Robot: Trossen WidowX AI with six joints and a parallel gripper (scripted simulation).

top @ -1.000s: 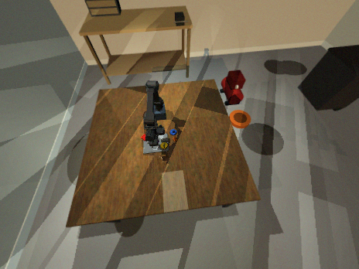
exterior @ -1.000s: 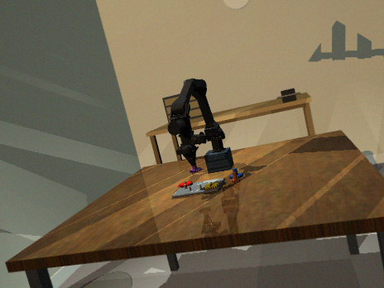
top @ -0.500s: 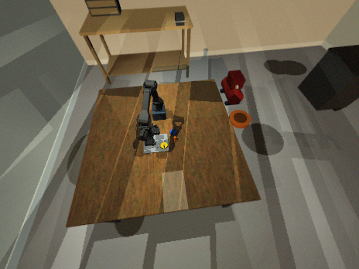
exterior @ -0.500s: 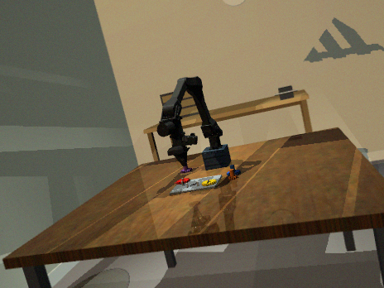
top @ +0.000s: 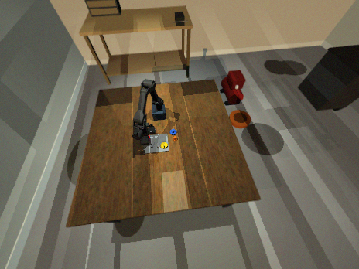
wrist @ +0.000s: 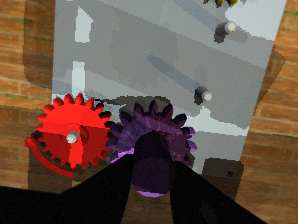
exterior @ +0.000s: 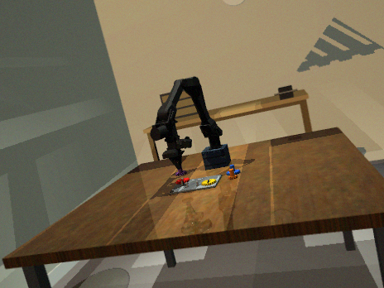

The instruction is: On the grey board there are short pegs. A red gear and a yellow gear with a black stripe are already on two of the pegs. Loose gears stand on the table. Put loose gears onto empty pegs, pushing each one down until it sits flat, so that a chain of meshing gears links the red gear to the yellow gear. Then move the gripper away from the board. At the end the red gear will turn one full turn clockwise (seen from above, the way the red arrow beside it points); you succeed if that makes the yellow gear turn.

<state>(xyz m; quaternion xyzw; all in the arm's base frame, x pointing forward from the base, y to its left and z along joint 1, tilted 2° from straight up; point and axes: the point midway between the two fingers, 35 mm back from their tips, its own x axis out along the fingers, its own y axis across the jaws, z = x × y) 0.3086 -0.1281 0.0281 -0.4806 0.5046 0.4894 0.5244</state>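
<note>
The red gear lies 70 mm below my gripper tip, 60 mm behind it and 20 mm to the right of it. From my gripper tip the other things lie so: purple gear (10 mm below); yellow gear (130 mm to the left, 70 mm below, 40 mm ahead); orange gear (230 mm to the left, 70 mm below, 10 mm behind).
</note>
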